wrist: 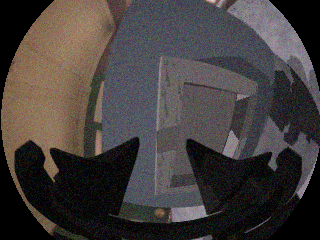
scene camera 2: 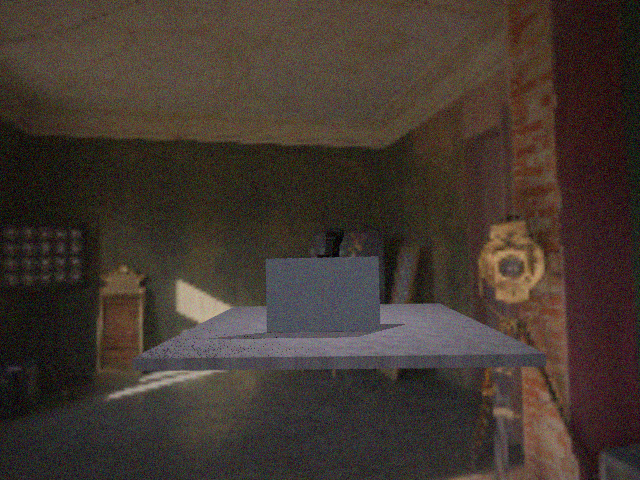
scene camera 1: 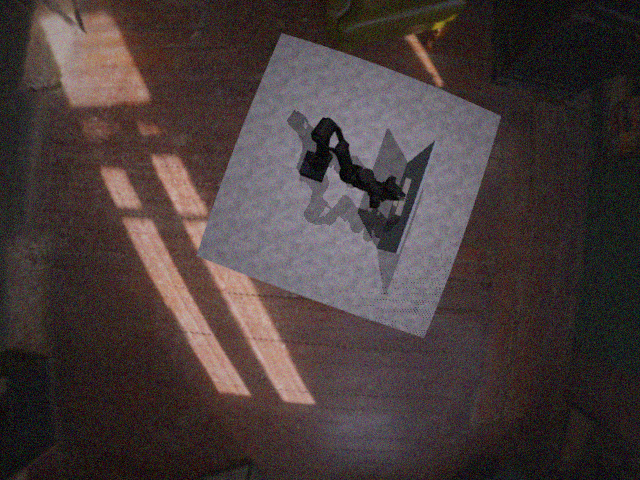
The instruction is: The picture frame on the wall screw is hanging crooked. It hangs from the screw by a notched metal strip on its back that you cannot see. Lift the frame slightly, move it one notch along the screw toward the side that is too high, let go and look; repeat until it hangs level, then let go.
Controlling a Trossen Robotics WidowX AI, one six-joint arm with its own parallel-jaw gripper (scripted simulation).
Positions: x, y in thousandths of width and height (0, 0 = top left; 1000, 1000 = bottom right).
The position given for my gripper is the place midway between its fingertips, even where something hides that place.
Note:
I see my gripper (scene camera 1: 629, 411), a picture frame (wrist: 623, 423) and a wall panel (scene camera 2: 526, 614).
My gripper is seen too in the wrist view (wrist: 511, 594). The wall panel also shows in scene camera 1 (scene camera 1: 615, 491). Scene camera 2 misses the picture frame, which is hidden by the wall panel.

